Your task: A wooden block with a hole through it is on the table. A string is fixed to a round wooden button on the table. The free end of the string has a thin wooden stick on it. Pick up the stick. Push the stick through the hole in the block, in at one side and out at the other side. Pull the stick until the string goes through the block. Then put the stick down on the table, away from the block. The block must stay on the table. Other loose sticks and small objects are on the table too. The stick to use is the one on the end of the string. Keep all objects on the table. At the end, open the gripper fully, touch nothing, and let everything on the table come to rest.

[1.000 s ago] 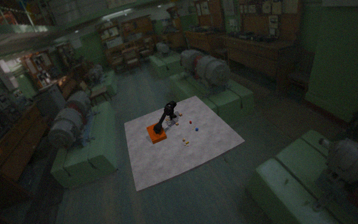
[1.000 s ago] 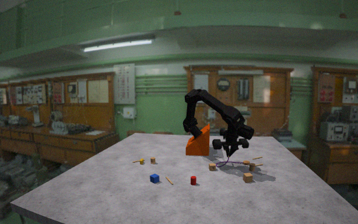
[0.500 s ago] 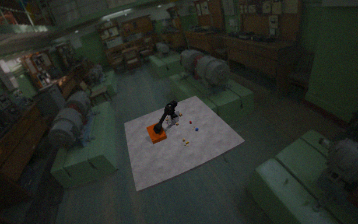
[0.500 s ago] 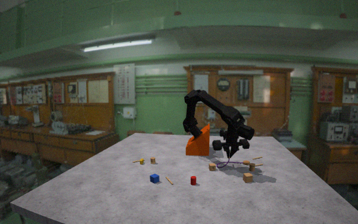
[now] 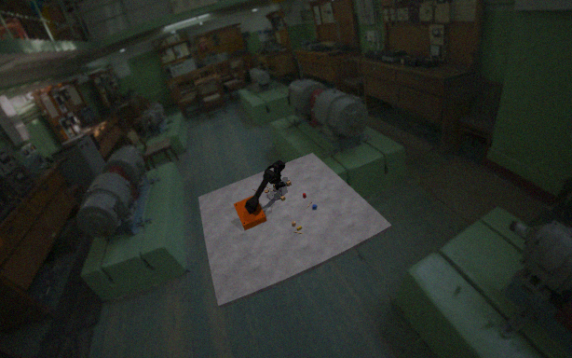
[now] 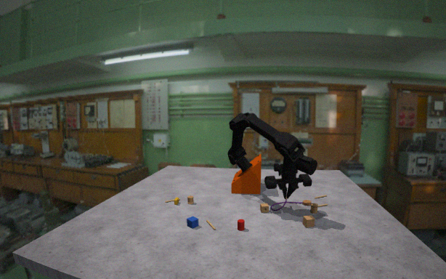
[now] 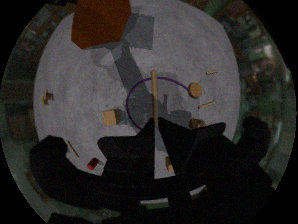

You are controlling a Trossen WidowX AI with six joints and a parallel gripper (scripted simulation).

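My gripper tip is 19 cm to the left of the red cylinder, 15 cm short of it and 4 cm above it. The rest, counted from my gripper tip: blue cube 37 cm to the right, 13 cm ahead, 4 cm below; then thin wooden stick 1 cm behind, 1 cm above; then round wooden button 12 cm to the left, 6 cm behind, 5 cm below.
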